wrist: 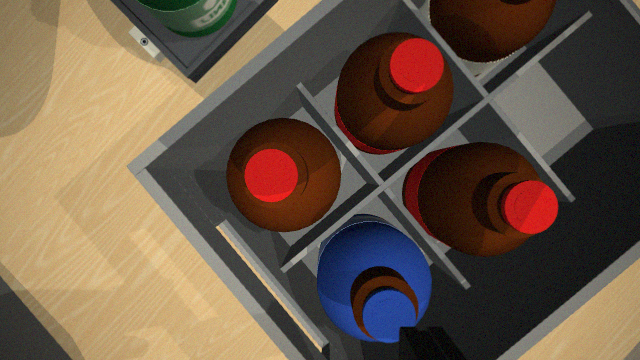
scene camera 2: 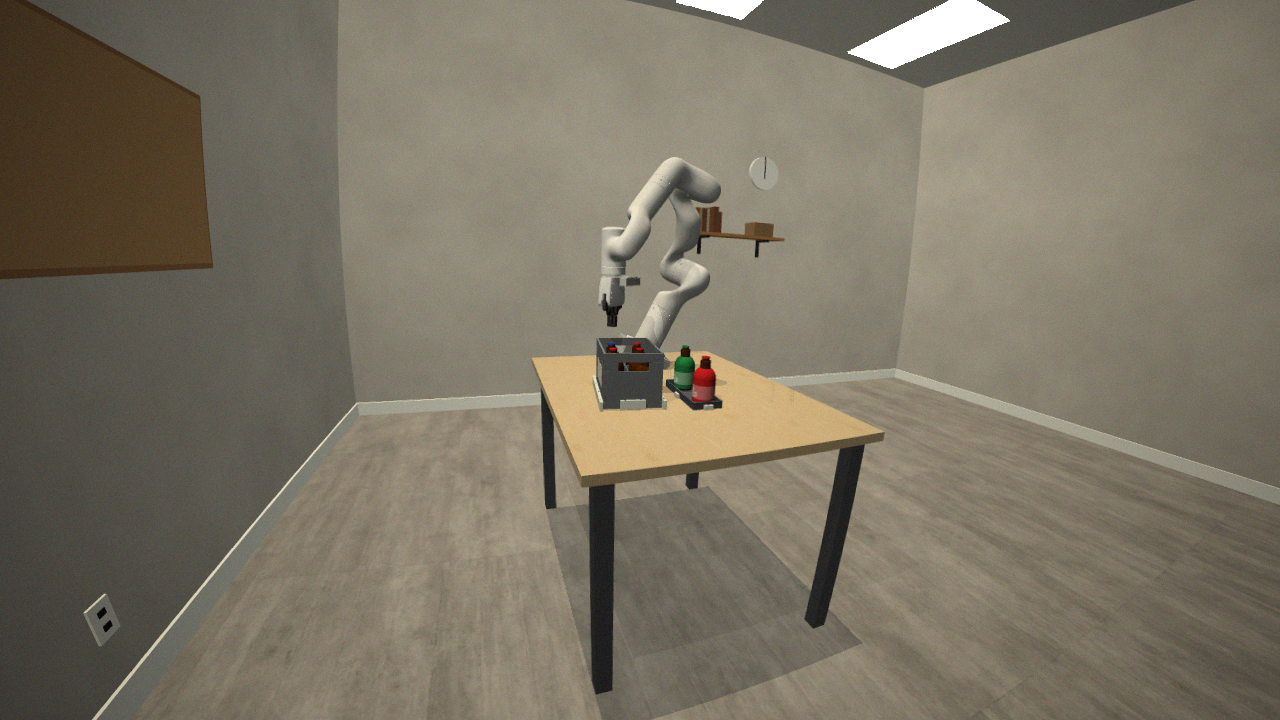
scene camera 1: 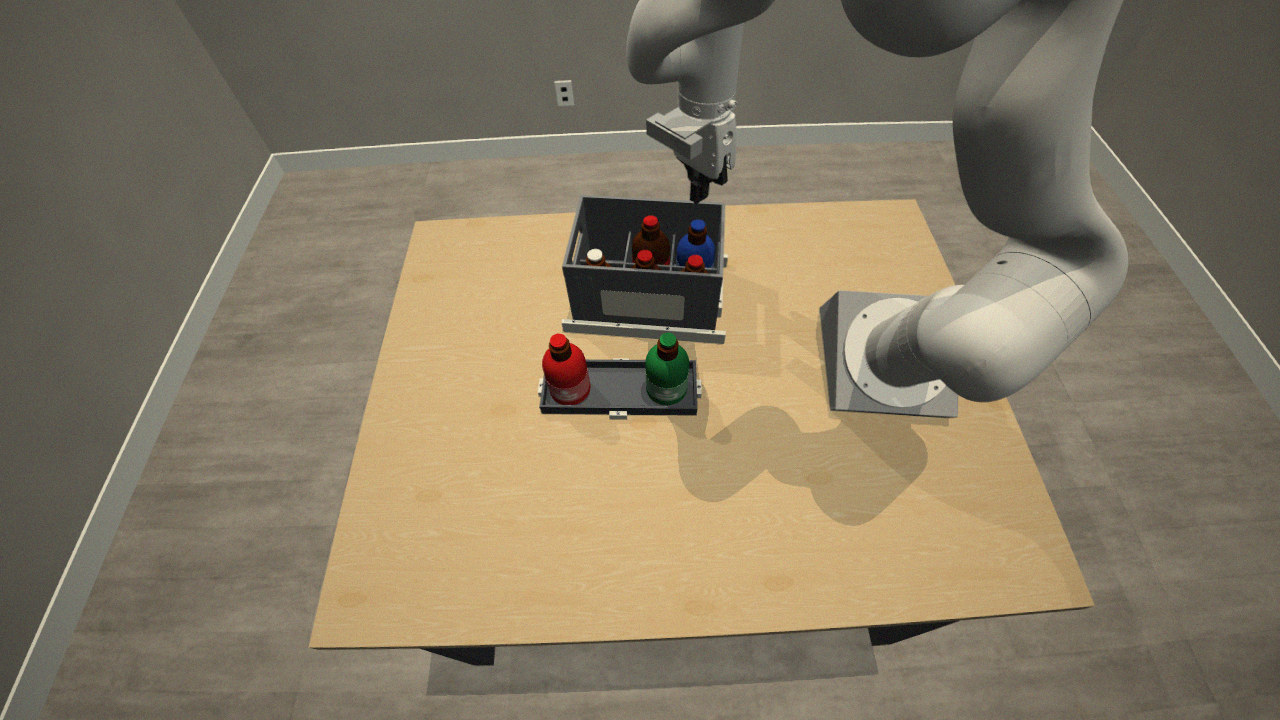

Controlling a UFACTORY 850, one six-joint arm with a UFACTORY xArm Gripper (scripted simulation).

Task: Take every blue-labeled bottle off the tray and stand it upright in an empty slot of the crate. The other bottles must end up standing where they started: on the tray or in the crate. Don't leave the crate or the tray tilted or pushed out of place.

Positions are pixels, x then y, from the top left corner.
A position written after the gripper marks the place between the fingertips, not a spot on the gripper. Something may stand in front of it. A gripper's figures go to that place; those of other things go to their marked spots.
Scene:
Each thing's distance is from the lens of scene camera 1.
gripper (scene camera 1: 698, 198): 1.01 m
blue-labeled bottle (scene camera 1: 695, 242): 1.06 m
red-labeled bottle (scene camera 1: 565, 369): 0.91 m
The marked spots on the blue-labeled bottle and the red-labeled bottle are 0.35 m apart.

